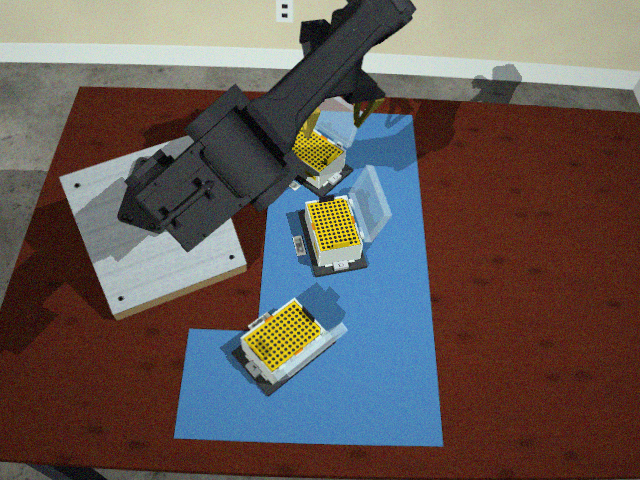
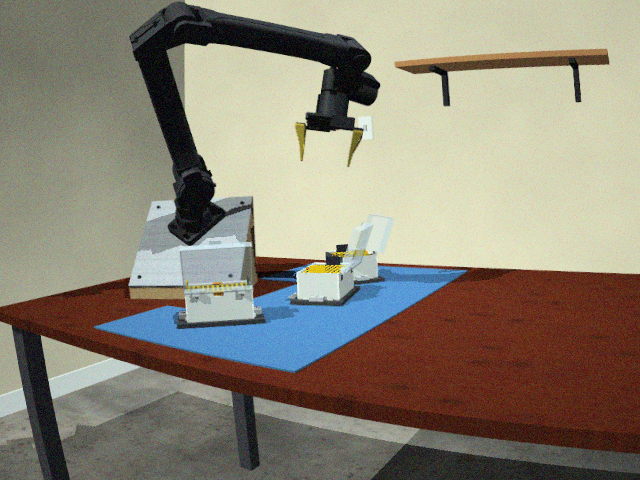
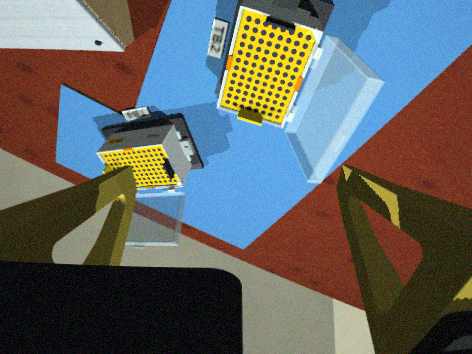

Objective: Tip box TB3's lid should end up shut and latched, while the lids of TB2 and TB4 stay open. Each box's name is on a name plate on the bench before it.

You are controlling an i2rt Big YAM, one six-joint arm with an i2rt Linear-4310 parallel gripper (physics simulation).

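Pixels of known places: gripper, fingertip midpoint: (image 1: pixel 331 131) (image 2: pixel 324 163) (image 3: pixel 236 176); arm's base at its link origin: (image 2: pixel 197 222).
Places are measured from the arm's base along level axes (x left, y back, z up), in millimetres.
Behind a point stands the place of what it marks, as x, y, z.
Observation:
The middle box TB2 (image 1: pixel 333 224) {38, -333, -94} (image 2: pixel 317 286) (image 3: pixel 267 70) {43, -334, -93} has its clear lid (image 1: pixel 369 204) {65, -398, -56} (image 2: pixel 360 240) {32, -421, -30} (image 3: pixel 335 110) {69, -402, -42} open; its name plate (image 1: pixel 299 245) {18, -269, -148} (image 3: pixel 217 40) {17, -270, -148} reads TB2. The near box (image 1: pixel 281 335) {-204, -259, -93} (image 2: pixel 219 307) (image 3: pixel 142 167) {-199, -265, -93} has its lid (image 2: pixel 217 263) {-258, -321, -36} (image 3: pixel 155 217) {-246, -322, -52} open; its plate (image 1: pixel 259 320) {-154, -212, -149} (image 3: pixel 136 113) {-155, -215, -148} is not legible. The far box (image 1: pixel 317 155) (image 2: pixel 368 266) {210, -333, -115} has its lid (image 1: pixel 336 129) {273, -323, -74} (image 2: pixel 381 232) {281, -331, -45} open; its plate (image 1: pixel 294 185) {169, -243, -148} is too small to read. I cannot tell which is TB3. My gripper (image 1: pixel 332 131) {76, -315, 121} (image 2: pixel 325 163) {76, -315, 121} (image 3: pixel 236 176) {76, -315, 121} is open and empty, pointing down, high above the bench.
The boxes stand on a blue mat (image 1: pixel 382 361) {-212, -441, -151} (image 2: pixel 310 343) {-243, -493, -150} (image 3: pixel 230 200) {-230, -437, -151} on the red-brown bench (image 1: pixel 527 258) {39, -736, -153}. My arm's base sits on a tilted pale board (image 1: pixel 170 268) {-93, -42, -93} (image 2: pixel 160 263) {-111, 14, -80} (image 3: pixel 55 30) {-54, -101, -89} at the left. A shelf (image 2: pixel 506 60) hangs on the wall at the right.

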